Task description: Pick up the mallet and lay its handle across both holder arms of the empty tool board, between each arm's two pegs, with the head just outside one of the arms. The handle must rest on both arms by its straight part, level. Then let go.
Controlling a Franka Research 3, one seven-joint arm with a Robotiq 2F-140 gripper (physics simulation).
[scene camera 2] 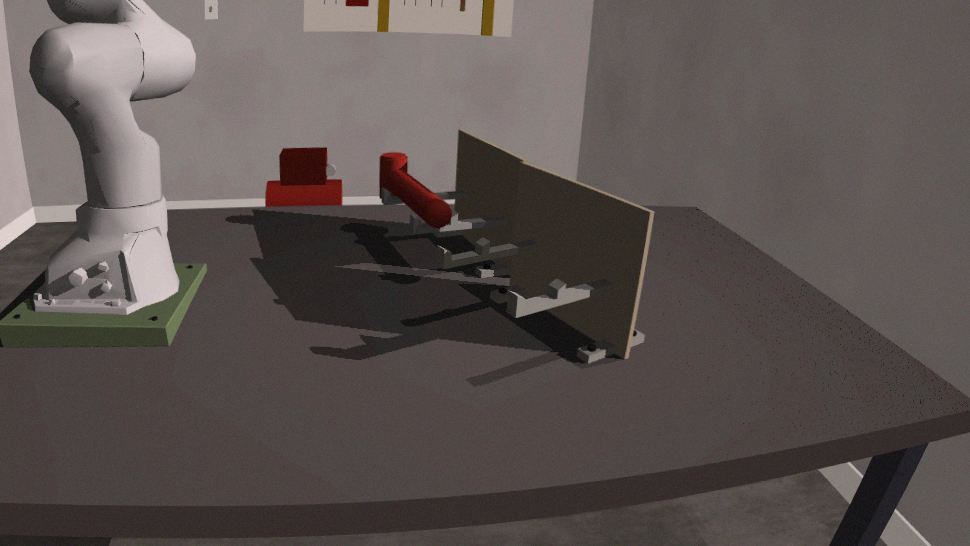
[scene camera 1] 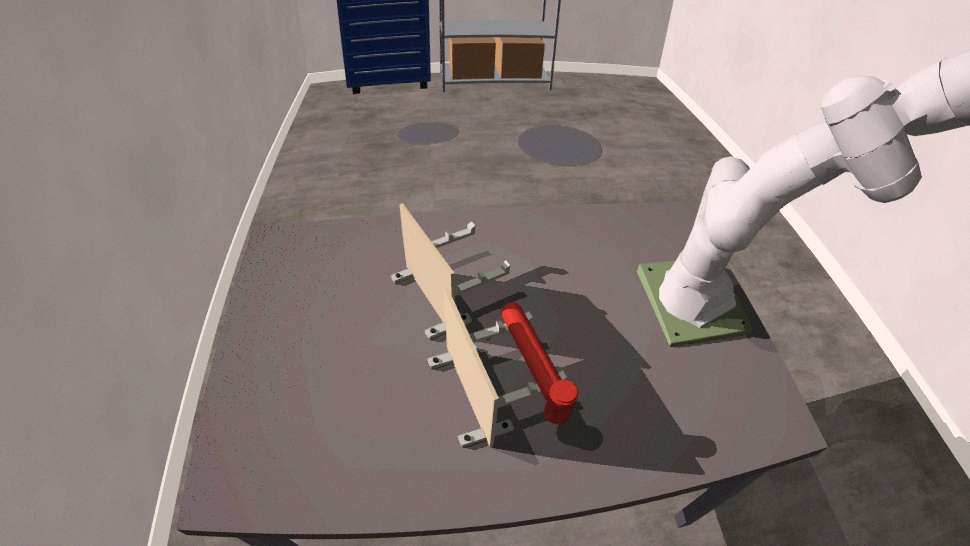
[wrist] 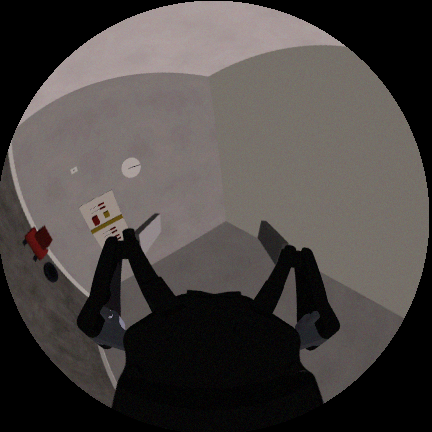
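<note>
A red mallet [scene camera 1: 536, 352] [scene camera 2: 417, 194] lies across the two holder arms of one upright tool board [scene camera 1: 471, 369] [scene camera 2: 483, 152]. Its head [scene camera 1: 560, 404] [scene camera 2: 392, 174] hangs beyond that board's outer arm, at the end away from the other board. The other tool board [scene camera 1: 424, 263] [scene camera 2: 580, 247] is empty. Its outer arm [scene camera 1: 453, 236] [scene camera 2: 553, 301] and inner arm [scene camera 1: 483, 277] [scene camera 2: 479, 255] each carry two pegs and hold nothing. My gripper [wrist: 210, 226] is open and empty, pointed at the walls away from the table. It is outside both scene views.
Both boards stand end to end on the dark table [scene camera 1: 325, 440] [scene camera 2: 339, 434], on bolted feet. The arm's green base plate [scene camera 1: 705, 332] [scene camera 2: 88, 335] is on the side the holder arms face. A blue drawer cabinet [scene camera 1: 385, 40] and a shelf rack [scene camera 1: 498, 29] stand beyond the table.
</note>
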